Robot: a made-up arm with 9 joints. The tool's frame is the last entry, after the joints. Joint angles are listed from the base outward.
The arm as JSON. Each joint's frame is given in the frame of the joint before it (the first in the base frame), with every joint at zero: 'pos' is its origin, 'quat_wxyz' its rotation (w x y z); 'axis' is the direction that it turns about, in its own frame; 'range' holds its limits. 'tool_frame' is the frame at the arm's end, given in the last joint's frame.
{
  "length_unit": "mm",
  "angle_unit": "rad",
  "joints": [
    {
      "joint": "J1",
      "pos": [
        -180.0,
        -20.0,
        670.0
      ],
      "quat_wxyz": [
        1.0,
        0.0,
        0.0,
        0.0
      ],
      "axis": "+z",
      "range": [
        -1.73,
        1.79
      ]
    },
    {
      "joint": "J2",
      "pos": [
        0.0,
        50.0,
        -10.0
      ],
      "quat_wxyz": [
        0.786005,
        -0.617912,
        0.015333,
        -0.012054
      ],
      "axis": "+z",
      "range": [
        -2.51,
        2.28
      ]
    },
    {
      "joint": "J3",
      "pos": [
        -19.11,
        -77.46,
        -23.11
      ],
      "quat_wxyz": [
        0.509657,
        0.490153,
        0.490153,
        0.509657
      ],
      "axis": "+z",
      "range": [
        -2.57,
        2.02
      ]
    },
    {
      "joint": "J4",
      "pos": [
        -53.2,
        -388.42,
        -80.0
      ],
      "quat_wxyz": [
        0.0,
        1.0,
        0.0,
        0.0
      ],
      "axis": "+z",
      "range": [
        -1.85,
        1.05
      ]
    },
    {
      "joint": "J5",
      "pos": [
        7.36,
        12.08,
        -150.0
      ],
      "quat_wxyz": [
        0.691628,
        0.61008,
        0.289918,
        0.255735
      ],
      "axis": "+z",
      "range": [
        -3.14,
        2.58
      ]
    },
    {
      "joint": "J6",
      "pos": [
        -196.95,
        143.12,
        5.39
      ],
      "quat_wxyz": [
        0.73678,
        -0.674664,
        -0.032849,
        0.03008
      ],
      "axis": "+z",
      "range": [
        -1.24,
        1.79
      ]
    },
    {
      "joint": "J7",
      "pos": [
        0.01,
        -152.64,
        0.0
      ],
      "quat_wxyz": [
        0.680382,
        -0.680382,
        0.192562,
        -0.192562
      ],
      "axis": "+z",
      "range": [
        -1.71,
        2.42
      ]
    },
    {
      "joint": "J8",
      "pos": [
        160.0,
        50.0,
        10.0
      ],
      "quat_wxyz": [
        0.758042,
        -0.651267,
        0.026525,
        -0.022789
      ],
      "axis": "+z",
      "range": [
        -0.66,
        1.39
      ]
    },
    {
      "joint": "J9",
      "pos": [
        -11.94,
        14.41,
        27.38
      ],
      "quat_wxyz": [
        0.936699,
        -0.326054,
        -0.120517,
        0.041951
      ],
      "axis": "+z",
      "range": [
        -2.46,
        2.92
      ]
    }
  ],
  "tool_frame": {
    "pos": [
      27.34,
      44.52,
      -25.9
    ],
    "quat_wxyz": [
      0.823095,
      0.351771,
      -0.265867,
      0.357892
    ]
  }
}
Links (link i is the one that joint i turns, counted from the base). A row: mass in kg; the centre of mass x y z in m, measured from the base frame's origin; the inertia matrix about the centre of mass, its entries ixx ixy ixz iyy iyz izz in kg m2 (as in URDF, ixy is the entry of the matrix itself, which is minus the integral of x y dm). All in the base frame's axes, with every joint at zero. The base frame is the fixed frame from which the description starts. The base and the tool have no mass.
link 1: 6.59; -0.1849 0.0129 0.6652; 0.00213 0 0 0.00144 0.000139 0.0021
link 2: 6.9; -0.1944 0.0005 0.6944; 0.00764 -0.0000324 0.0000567 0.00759 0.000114 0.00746
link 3: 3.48; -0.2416 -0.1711 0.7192; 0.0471 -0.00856 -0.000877 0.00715 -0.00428 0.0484
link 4: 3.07; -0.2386 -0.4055 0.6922; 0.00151 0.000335 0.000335 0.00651 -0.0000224 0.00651
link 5: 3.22; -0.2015 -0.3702 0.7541; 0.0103 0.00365 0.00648 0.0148 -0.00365 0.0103
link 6: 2.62; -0.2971 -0.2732 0.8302; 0.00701 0 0 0.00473 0.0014 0.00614
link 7: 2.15; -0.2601 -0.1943 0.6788; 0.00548 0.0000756 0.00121 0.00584 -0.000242 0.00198
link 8: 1.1; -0.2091 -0.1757 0.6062; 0.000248 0.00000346 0.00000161 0.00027 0 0.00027
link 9: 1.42; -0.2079 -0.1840 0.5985; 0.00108 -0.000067 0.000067 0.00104 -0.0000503 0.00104
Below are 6 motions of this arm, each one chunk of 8 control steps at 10 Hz.
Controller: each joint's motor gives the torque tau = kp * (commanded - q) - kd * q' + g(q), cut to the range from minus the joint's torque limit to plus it. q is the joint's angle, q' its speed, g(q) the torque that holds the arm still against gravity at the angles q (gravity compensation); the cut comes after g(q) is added. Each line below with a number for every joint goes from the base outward.
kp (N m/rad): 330 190 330 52 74 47 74 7.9 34
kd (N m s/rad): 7.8 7.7 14 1.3 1.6 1.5 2.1 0.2 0.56
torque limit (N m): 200 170 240 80 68 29 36 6.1 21
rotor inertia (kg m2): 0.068 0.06 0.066 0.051 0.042 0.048 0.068 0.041 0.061
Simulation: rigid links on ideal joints. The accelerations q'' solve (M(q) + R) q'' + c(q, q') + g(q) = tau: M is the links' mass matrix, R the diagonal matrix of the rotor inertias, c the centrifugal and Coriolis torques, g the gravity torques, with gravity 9.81 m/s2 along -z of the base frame. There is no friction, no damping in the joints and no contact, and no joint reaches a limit. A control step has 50 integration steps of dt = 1/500 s. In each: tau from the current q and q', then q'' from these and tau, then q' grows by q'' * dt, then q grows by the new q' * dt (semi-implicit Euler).
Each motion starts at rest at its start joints. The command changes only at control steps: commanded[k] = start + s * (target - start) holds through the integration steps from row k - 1 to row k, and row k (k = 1, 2, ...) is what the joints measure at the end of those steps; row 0 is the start. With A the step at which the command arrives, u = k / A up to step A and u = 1 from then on. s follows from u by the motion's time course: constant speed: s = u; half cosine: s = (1 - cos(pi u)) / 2; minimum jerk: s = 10 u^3 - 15 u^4 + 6 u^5; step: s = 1 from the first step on.
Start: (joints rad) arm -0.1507 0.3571 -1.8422 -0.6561 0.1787 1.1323 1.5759 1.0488 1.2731
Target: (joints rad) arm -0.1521 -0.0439 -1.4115 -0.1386 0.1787 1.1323 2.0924 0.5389 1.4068
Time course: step
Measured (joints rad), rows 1 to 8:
1: -0.1643 0.1820 -1.5401 -0.3079 0.4485 1.0590 2.2229 0.7824 1.4625
2: -0.1480 -0.0069 -1.3104 0.0083 0.1590 1.0818 2.0609 0.3244 1.4131
3: -0.1262 -0.1678 -1.3160 0.0992 -0.1060 1.3154 2.0810 0.2591 1.3738
4: -0.1476 -0.2412 -1.3651 -0.0809 0.0034 1.2124 2.1464 0.5888 1.4360
5: -0.1763 -0.1982 -1.4418 -0.2273 0.1845 1.0296 2.1374 0.7634 1.3998
6: -0.1724 -0.0631 -1.4757 -0.2900 0.2574 1.0544 2.1032 0.6265 1.4046
7: -0.1518 0.0592 -1.4277 -0.2089 0.2450 1.1226 2.0798 0.4596 1.4131
8: -0.1458 0.0878 -1.3831 -0.0722 0.2202 1.1564 2.0648 0.4448 1.3998

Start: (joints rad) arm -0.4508 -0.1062 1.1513 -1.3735 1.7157 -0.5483 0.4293 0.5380 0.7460
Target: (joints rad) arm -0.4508 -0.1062 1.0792 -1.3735 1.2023 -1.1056 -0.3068 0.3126 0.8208
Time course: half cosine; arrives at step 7
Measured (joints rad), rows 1 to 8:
1: -0.4485 -0.1052 1.1513 -1.3598 1.6999 -0.5719 0.3891 0.5320 0.7506
2: -0.4433 -0.1056 1.1469 -1.3357 1.6453 -0.6517 0.2816 0.5024 0.7630
3: -0.4389 -0.1107 1.1321 -1.3243 1.5487 -0.7845 0.1313 0.4422 0.7794
4: -0.4385 -0.1183 1.1077 -1.3335 1.4259 -0.9349 -0.0373 0.3709 0.7965
5: -0.4444 -0.1228 1.0820 -1.3621 1.2989 -1.0587 -0.1926 0.3140 0.8113
6: -0.4575 -0.1182 1.0655 -1.3993 1.1873 -1.1265 -0.3009 0.2844 0.8202
7: -0.4749 -0.1023 1.0643 -1.4330 1.1138 -1.1298 -0.3383 0.2844 0.8218
8: -0.4848 -0.0828 1.0767 -1.4441 1.0914 -1.0988 -0.3331 0.3081 0.8209

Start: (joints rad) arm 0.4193 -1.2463 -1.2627 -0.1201 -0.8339 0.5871 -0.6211 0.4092 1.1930
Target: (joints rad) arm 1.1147 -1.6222 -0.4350 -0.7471 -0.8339 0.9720 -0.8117 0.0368 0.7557
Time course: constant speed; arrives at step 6
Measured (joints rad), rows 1 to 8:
1: 0.4552 -1.2716 -1.2096 -0.2205 -0.7483 0.7237 -0.6261 0.3965 1.0976
2: 0.5598 -1.3438 -1.0945 -0.2829 -0.7075 0.8293 -0.6765 0.3560 1.0171
3: 0.7223 -1.4518 -0.9285 -0.3397 -0.7627 0.9344 -0.7408 0.2624 0.9581
4: 0.9150 -1.5449 -0.7328 -0.3975 -0.8515 1.0485 -0.7783 0.1299 0.8706
5: 1.0969 -1.5769 -0.5368 -0.4895 -0.9281 1.1364 -0.8064 0.0015 0.7974
6: 1.2383 -1.5909 -0.3644 -0.6402 -0.9684 1.1549 -0.8320 -0.0913 0.7268
7: 1.2911 -1.6441 -0.2668 -0.7505 -1.0052 0.9967 -0.8871 -0.1279 0.7515
8: 1.2362 -1.6702 -0.2871 -0.8706 -0.9978 0.8386 -0.8459 -0.0686 0.7662

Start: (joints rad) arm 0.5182 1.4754 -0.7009 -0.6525 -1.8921 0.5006 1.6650 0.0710 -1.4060
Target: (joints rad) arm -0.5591 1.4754 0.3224 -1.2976 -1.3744 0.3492 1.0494 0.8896 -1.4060
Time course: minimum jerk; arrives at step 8
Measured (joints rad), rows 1 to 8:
1: 0.5101 1.4794 -0.6947 -0.6545 -1.8772 0.5006 1.6519 0.0809 -1.4061
2: 0.4543 1.4997 -0.6506 -0.6801 -1.7894 0.4984 1.5797 0.1418 -1.4053
3: 0.2933 1.5272 -0.5202 -0.7971 -1.6094 0.4783 1.4419 0.2785 -1.4007
4: 0.0027 1.5265 -0.2839 -1.0144 -1.4264 0.4217 1.2939 0.4567 -1.3979
5: -0.3443 1.4866 0.0163 -1.1712 -1.3113 0.3425 1.2178 0.6642 -1.4075
6: -0.6115 1.4307 0.2975 -1.2167 -1.3353 0.2718 1.1769 0.8926 -1.4146
7: -0.7116 1.4123 0.4625 -1.1644 -1.5433 0.3054 1.1165 1.0322 -1.4123
8: -0.6754 1.4088 0.4647 -1.1320 -1.6447 0.4035 1.0487 0.9867 -1.4060

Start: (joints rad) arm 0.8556 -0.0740 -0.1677 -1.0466 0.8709 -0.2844 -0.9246 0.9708 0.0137
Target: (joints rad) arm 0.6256 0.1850 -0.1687 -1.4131 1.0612 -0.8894 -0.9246 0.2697 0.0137
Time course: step
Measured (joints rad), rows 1 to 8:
1: 0.5867 0.1018 -0.1931 -1.0991 0.9629 -0.4879 -0.8791 0.4999 0.0007
2: 0.5520 0.0947 -0.2132 -1.2198 1.0716 -1.0171 -0.8775 -0.1153 0.0154
3: 0.6562 0.1718 -0.2323 -1.5564 1.0051 -1.0277 -0.9757 -0.0560 0.0208
4: 0.6691 0.2336 -0.1750 -1.6810 1.0289 -0.9914 -1.0033 0.3150 0.0121
5: 0.6085 0.2642 -0.0922 -1.6093 1.1486 -1.0311 -0.9249 0.4595 0.0203
6: 0.6052 0.2747 -0.0632 -1.5546 1.1673 -0.9933 -0.9053 0.3466 0.0184
7: 0.6374 0.2537 -0.1057 -1.5315 1.1198 -0.9535 -0.9298 0.2203 0.0127
8: 0.6497 0.2158 -0.1731 -1.4680 1.0700 -0.9472 -0.9422 0.2059 0.0154

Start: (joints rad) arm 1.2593 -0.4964 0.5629 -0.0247 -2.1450 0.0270 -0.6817 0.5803 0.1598
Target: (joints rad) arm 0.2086 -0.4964 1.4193 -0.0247 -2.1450 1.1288 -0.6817 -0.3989 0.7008
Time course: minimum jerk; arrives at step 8
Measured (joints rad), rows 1 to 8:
1: 1.2394 -0.4973 0.5755 -0.0195 -2.1488 0.0396 -0.6813 0.5688 0.1719
2: 1.1311 -0.4973 0.6460 0.0042 -2.1595 0.1229 -0.6832 0.4923 0.2348
3: 0.9276 -0.4802 0.7866 0.0222 -2.1487 0.3289 -0.6889 0.2944 0.3446
4: 0.6833 -0.4460 0.9697 -0.0060 -2.1240 0.6116 -0.6780 0.0082 0.4712
5: 0.4612 -0.4217 1.1676 -0.0475 -2.1254 0.8912 -0.6603 -0.2481 0.5899
6: 0.3052 -0.4352 1.3424 -0.0408 -2.1427 1.1064 -0.6668 -0.3909 0.6714
7: 0.2294 -0.4800 1.4391 -0.0277 -2.1471 1.2037 -0.6934 -0.4411 0.7020
8: 0.2141 -0.5203 1.4479 -0.0451 -2.1622 1.1658 -0.7004 -0.4426 0.6993

